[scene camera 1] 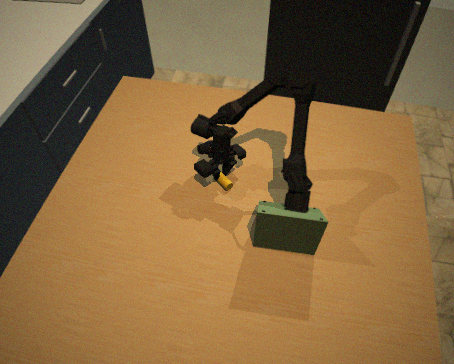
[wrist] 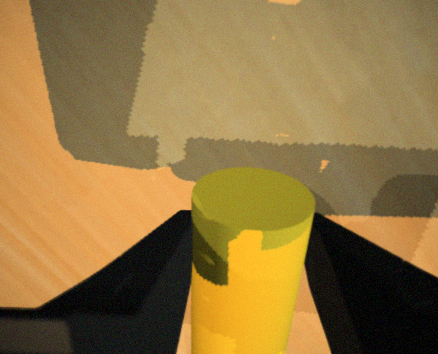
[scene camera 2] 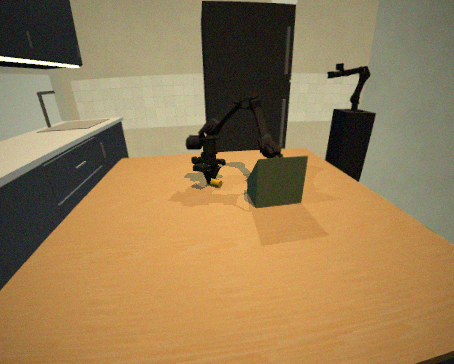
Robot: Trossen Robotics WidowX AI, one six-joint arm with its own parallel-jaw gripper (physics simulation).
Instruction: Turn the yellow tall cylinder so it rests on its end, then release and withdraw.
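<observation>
The yellow tall cylinder (scene camera 1: 225, 182) (scene camera 2: 216, 183) (wrist: 250, 280) is on its side, its long axis roughly level, at the table's left of the green block. In the wrist view one flat end shows and its lower part runs out of the frame. My gripper (scene camera 1: 219, 174) (scene camera 2: 211, 181) (wrist: 247, 225) points down and is shut on the cylinder, one dark finger against each side. In scene camera 1 the cylinder's near end sticks out from the fingers. Whether the cylinder touches the table cannot be told.
The wooden table (scene camera 1: 150, 290) (scene camera 2: 215, 290) carries a green block (scene camera 1: 287, 231) (scene camera 2: 280, 181) beside the arm's lower links, right of the cylinder. Dark cabinets (scene camera 1: 75, 95) (scene camera 2: 75, 172) stand at the left. A second arm (scene camera 2: 358, 90) stands on a black pedestal (scene camera 2: 349, 142) beyond the table.
</observation>
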